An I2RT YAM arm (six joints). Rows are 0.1 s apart.
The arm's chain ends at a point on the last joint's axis. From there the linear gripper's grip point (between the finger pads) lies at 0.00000 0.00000 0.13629 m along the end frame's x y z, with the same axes.
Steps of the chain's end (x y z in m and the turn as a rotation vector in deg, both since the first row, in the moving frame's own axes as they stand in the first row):
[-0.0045, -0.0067, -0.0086, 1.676, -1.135, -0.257]
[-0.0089, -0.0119, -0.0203, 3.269, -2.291, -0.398]
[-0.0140, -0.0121, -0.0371, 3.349, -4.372, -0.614]
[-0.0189, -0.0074, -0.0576, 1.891, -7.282, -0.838]
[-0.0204, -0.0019, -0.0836, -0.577, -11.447, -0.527]
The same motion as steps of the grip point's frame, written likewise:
[-0.0072, -0.0107, -0.0087, 1.676, -1.135, -0.257]
[-0.0144, -0.0197, -0.0206, 3.269, -2.291, -0.398]
[-0.0244, -0.0200, -0.0377, 3.349, -4.372, -0.614]
[-0.0362, -0.0118, -0.0588, 1.891, -7.282, -0.838]
[-0.0474, -0.0004, -0.0863, -0.577, -11.447, -0.527]

